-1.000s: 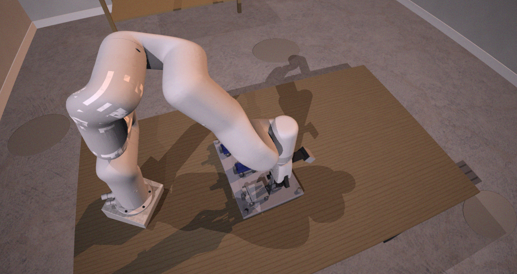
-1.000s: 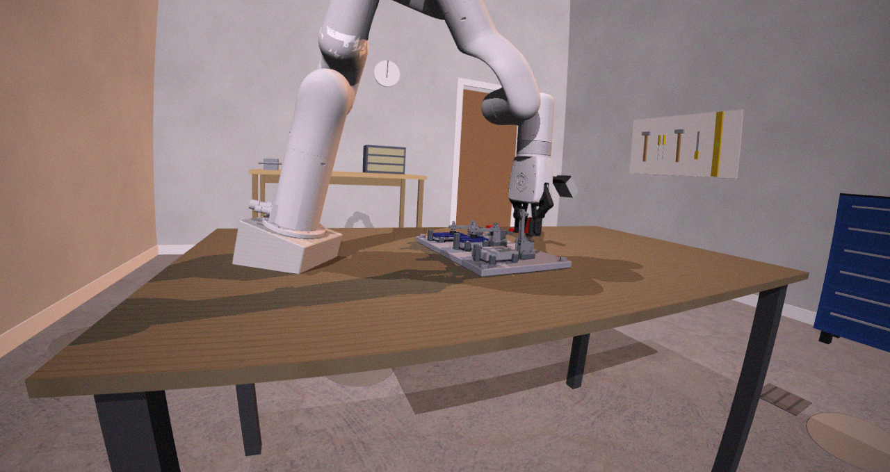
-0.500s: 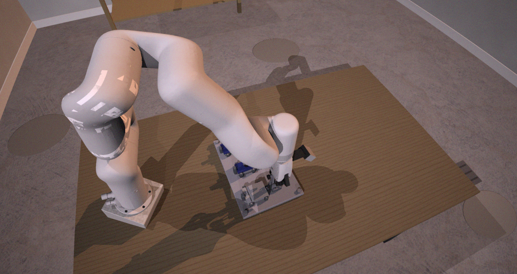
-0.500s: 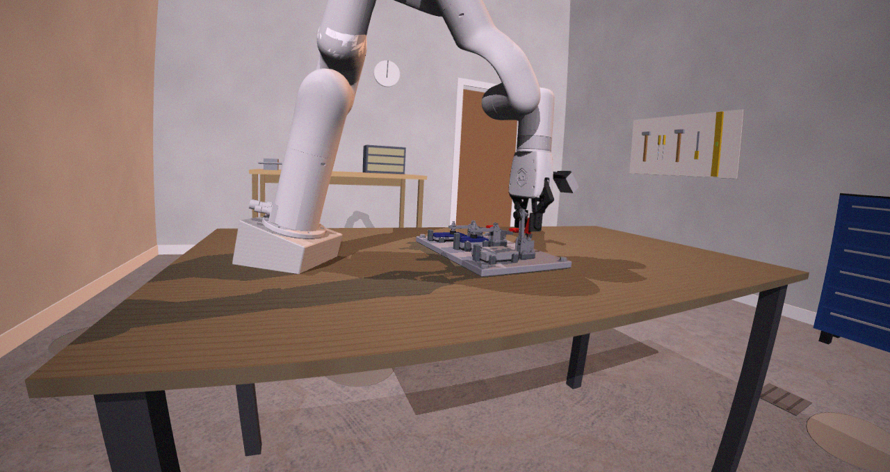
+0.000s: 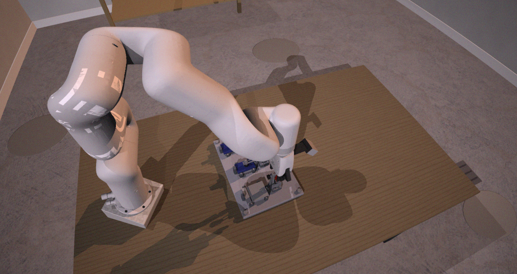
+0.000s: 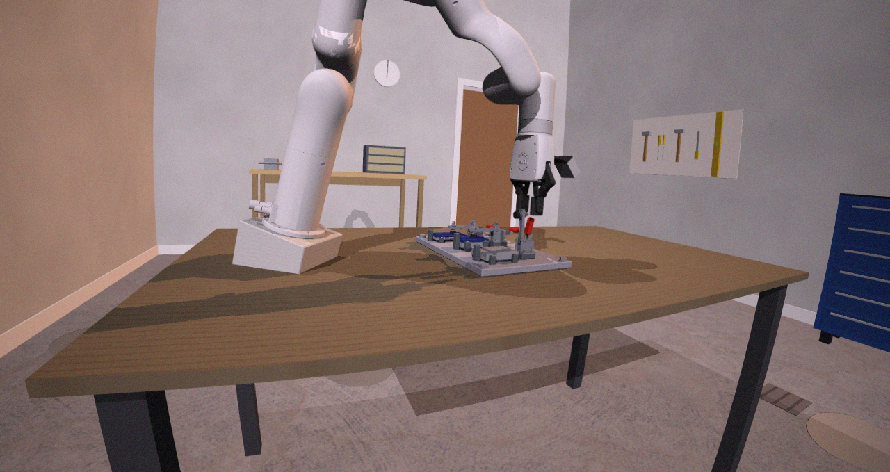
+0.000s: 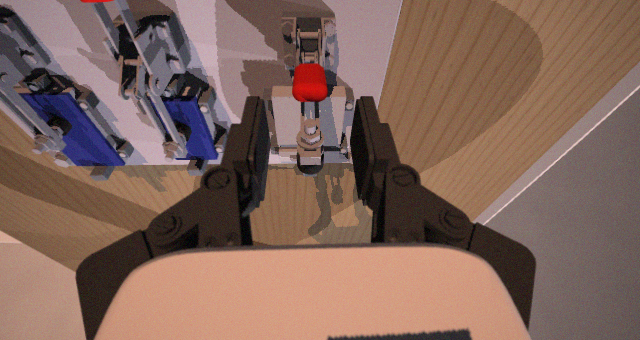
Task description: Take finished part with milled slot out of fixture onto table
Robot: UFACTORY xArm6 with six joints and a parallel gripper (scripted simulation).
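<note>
Now: hand 90 mm past the grey finished part and 100 mm above it. From my hand the other things lie so: blue blank: 90 mm behind, 220 mm to the left, 100 mm below; then grey fixture plate: 40 mm behind, 110 mm to the left, 120 mm below.
</note>
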